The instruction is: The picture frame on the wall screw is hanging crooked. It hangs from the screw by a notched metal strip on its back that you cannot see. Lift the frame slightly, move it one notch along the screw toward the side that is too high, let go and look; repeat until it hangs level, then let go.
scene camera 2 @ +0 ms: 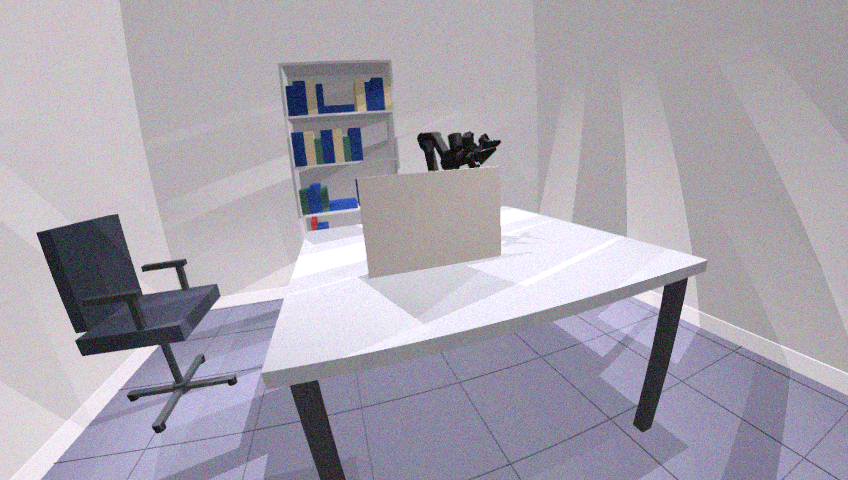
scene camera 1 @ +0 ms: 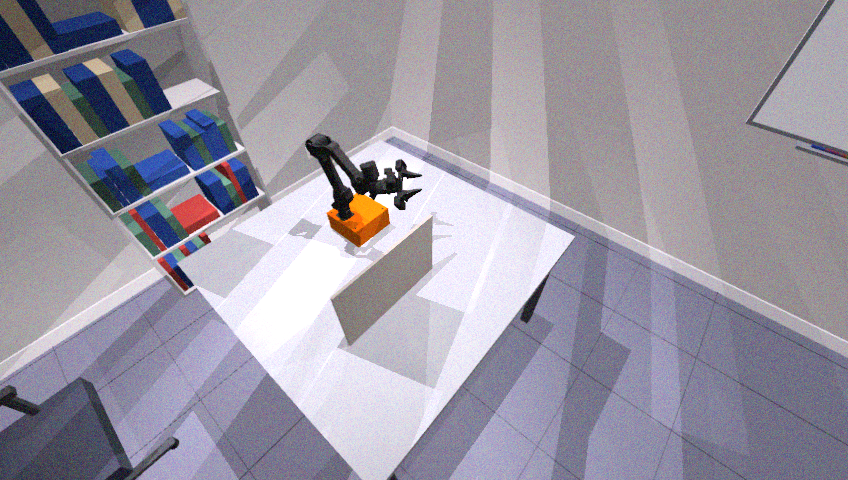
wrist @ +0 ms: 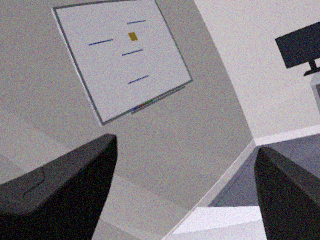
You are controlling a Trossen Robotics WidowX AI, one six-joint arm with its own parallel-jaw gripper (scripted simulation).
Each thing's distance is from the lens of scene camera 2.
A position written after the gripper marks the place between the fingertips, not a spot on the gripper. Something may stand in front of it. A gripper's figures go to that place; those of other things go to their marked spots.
gripper (scene camera 2: 498,144): 1.17 m
beige wall panel (scene camera 2: 416,221): 0.96 m
